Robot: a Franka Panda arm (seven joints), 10 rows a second.
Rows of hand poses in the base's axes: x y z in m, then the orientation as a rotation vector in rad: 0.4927 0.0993 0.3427 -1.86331 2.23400 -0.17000; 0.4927 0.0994 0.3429 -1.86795 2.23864 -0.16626; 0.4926 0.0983 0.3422 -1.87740 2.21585 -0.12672; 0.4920 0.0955 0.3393 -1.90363 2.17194 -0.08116; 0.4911 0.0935 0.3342 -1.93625 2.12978 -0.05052; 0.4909 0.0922 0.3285 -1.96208 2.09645 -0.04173; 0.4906 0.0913 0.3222 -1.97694 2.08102 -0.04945; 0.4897 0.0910 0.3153 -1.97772 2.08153 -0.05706; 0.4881 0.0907 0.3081 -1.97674 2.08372 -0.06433; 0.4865 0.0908 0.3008 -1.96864 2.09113 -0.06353
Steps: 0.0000 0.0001 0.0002 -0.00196 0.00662 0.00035; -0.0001 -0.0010 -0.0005 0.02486 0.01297 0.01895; -0.0007 -0.0038 -0.0034 0.05549 0.01801 0.05644; -0.0016 -0.0058 -0.0085 0.07362 0.02217 0.09516; -0.0018 -0.0071 -0.0142 0.07921 0.01951 0.12467; -0.0021 -0.0080 -0.0205 0.07392 0.01488 0.13875; -0.0030 -0.0083 -0.0274 0.06924 0.01234 0.13824; -0.0046 -0.0086 -0.0346 0.06494 0.01002 0.13609; -0.0062 -0.0085 -0.0419 0.06640 0.01049 0.12865
